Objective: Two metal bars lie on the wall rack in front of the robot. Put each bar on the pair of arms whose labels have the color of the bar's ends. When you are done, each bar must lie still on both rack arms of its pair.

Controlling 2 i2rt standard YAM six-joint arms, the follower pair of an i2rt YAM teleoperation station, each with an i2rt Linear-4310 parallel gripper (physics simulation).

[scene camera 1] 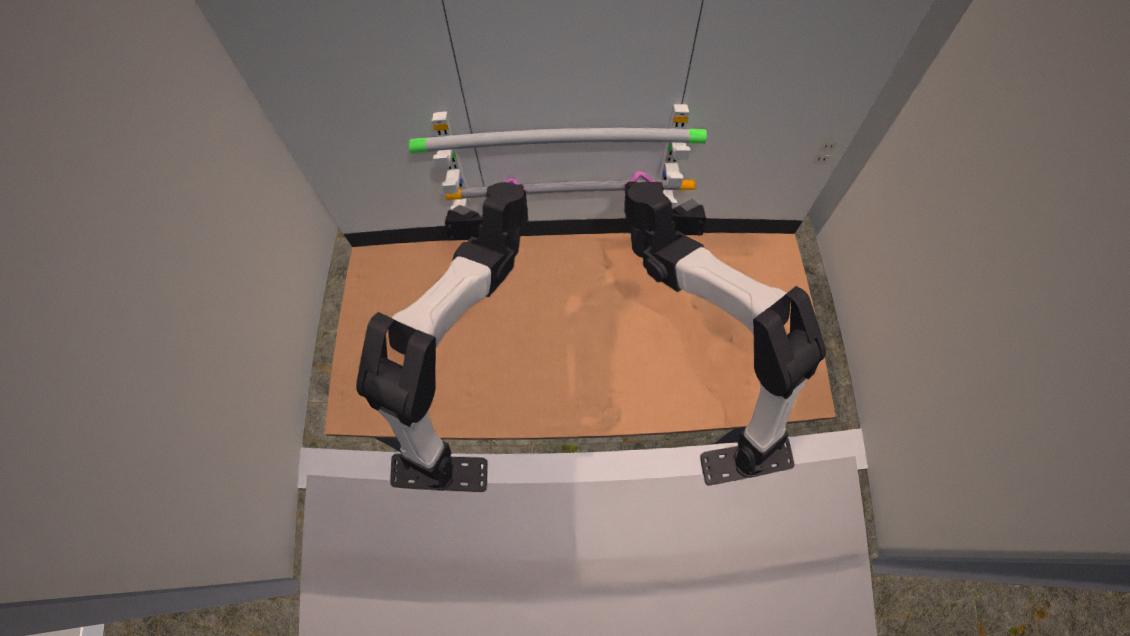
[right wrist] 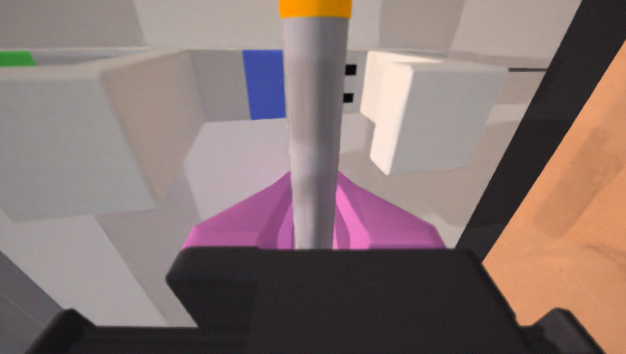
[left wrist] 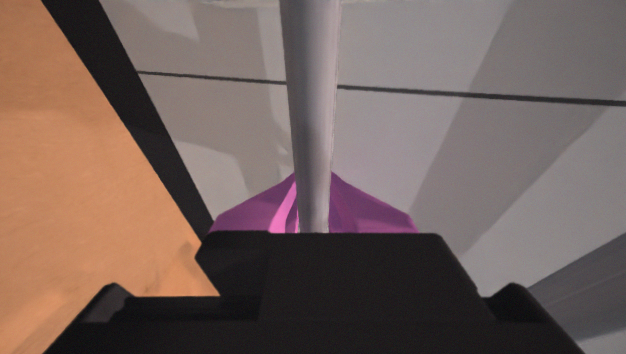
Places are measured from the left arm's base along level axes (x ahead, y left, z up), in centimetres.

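Pixels of known places: left gripper, fingertip midpoint: (left wrist: 313,177); right gripper, fingertip midpoint: (scene camera 1: 639,176) (right wrist: 313,177); left arm's base, origin of the base link: (scene camera 1: 438,473); right arm's base, origin of the base link: (scene camera 1: 747,461).
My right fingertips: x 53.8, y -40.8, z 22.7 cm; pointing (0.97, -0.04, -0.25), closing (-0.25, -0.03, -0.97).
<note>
For each thing: its middle in the pictures, then the offset to it from my right fingertips. "spot": a spot on its surface instead. Level surfaces: height alone.
- bar with orange ends, body centre: (right wrist: 312,339) (left wrist: 314,283) (scene camera 1: 570,186) dz +0.5, dx -3.0, dy +13.7 cm
- bar with green ends, body centre: (scene camera 1: 557,136) dz +14.6, dx -2.9, dy +15.8 cm
- green label, surface spot: (scene camera 1: 669,148) spot: dz +9.9, dx -1.3, dy -4.4 cm
- blue label, surface spot: (right wrist: 264,85) spot: dz +2.4, dx -1.3, dy -5.4 cm
- brown mat, its level: dz -21.5 cm
The bar with orange ends (scene camera 1: 577,187) (left wrist: 314,110) (right wrist: 317,100) is held level, close to the wall rack. In the scene view, white rack arms (scene camera 1: 452,180) (scene camera 1: 672,172) partly cover it near both ends. My left gripper (scene camera 1: 513,183) (left wrist: 313,177) is shut on it left of its middle. My right gripper (scene camera 1: 641,177) (right wrist: 313,177) is shut on it nearer its right end. The bar with green ends (scene camera 1: 557,137) lies across the rack higher up, between the orange labels (scene camera 1: 441,126) (scene camera 1: 680,119) and a green label (scene camera 1: 669,148). Whether the orange-ended bar touches the rack, I cannot tell.
A blue label (right wrist: 264,85) shows beside the held bar, with white rack arms (right wrist: 435,115) (right wrist: 65,145) on both sides of it. A black strip (scene camera 1: 577,226) runs along the wall's foot behind the brown mat (scene camera 1: 513,355). Tall side panels stand left and right.
</note>
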